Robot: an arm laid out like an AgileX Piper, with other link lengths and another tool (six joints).
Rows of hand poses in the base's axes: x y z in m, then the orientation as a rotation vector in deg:
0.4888, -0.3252, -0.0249, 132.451, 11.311, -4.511
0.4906, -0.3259, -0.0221, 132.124, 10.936, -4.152
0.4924, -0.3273, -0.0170, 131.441, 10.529, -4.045
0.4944, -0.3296, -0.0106, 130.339, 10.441, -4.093
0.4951, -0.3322, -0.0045, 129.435, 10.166, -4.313
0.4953, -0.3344, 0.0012, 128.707, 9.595, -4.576
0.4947, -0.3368, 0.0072, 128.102, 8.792, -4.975
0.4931, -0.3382, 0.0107, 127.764, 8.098, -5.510
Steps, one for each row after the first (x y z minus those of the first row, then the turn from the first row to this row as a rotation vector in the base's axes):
0.0018, -0.0007, 0.0028, -0.342, -0.391, -0.129
0.0036, -0.0021, 0.0079, -1.049, -0.623, -0.332
0.0056, -0.0044, 0.0143, -2.154, -0.655, -0.318
0.0063, -0.0070, 0.0204, -3.083, -0.614, -0.513
0.0065, -0.0092, 0.0261, -3.862, -0.631, -0.954
0.0059, -0.0116, 0.0321, -4.538, -0.618, -1.620
0.0043, -0.0130, 0.0356, -4.941, -0.461, -2.275

